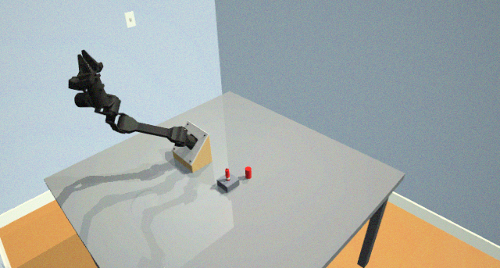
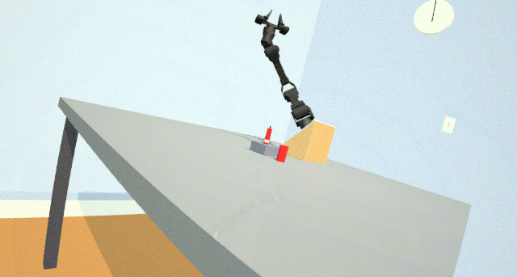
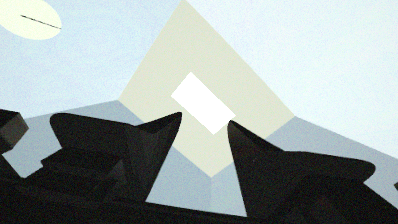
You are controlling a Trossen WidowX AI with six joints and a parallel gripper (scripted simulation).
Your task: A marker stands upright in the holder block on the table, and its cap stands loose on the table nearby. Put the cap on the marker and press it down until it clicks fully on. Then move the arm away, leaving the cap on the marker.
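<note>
Now: the red cap 24 cm ahead of my gripper tip, 52 cm to the left of it and 69 cm below it.
</note>
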